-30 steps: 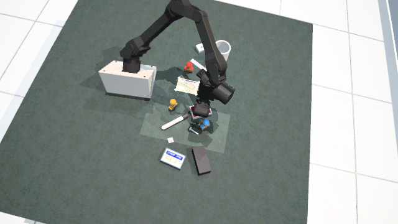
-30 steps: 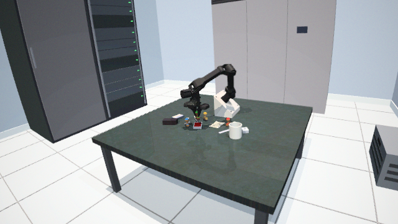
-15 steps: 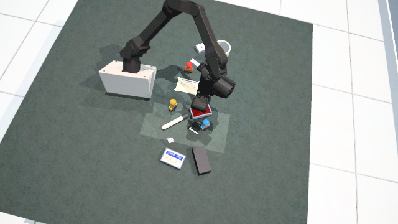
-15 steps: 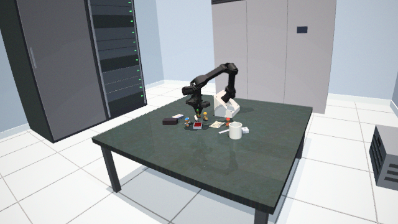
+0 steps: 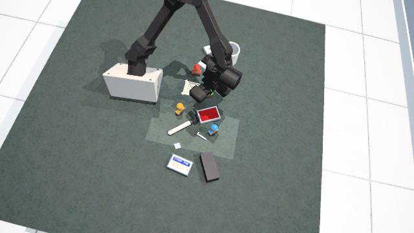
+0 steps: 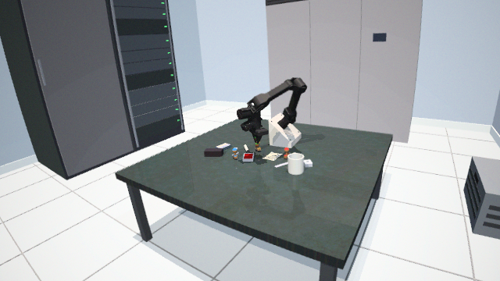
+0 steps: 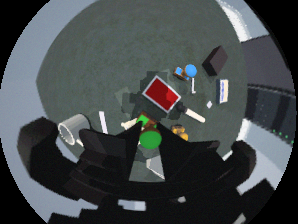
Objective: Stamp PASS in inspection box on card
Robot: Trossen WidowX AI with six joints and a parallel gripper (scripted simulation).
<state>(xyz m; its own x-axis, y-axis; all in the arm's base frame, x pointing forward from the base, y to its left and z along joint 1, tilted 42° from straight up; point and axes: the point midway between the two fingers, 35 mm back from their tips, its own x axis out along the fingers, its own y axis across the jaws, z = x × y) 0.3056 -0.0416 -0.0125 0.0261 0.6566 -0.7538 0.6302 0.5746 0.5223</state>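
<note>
My gripper tip is 10 cm above the white card, 7 cm to the right of it and 6 cm past it. Also, from my gripper tip: red ink pad (9 cm below, 5 cm to the right, 1 cm ahead); then yellow-knobbed stamp (11 cm behind, 8 cm below, 5 cm to the right); then green-knobbed pass stamp (right at my gripper tip).
</note>
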